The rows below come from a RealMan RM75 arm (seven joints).
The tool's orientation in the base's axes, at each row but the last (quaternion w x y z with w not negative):
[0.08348 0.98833 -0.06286 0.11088]
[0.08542 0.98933 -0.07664 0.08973]
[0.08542 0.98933 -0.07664 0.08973]
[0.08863 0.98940 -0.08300 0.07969]
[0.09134 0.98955 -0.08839 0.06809]
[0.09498 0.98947 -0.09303 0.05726]
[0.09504 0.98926 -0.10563 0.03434]
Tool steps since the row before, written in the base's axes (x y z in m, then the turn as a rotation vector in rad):
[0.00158 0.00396 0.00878 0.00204 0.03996 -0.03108]
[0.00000 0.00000 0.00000 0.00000 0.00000 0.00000]
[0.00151 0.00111 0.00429 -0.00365 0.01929 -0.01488]
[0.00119 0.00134 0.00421 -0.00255 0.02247 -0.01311]
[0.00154 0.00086 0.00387 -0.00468 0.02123 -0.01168]
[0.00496 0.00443 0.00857 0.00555 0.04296 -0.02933]
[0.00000 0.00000 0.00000 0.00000 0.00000 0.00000]
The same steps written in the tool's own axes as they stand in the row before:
[0.00313 -0.00277 -0.00882 -0.00939 -0.04407 0.02316]
[0.00000 0.00000 0.00000 0.00000 0.00000 0.00000]
[0.00213 -0.00067 -0.00411 -0.00901 -0.02048 0.01030]
[0.00168 -0.00083 -0.00417 -0.00812 -0.02348 0.00813]
[0.00195 -0.00047 -0.00375 -0.00978 -0.02164 0.00673]
[0.00520 -0.00372 -0.00876 -0.00587 -0.04772 0.02061]
[0.00000 0.00000 0.00000 0.00000 0.00000 0.00000]

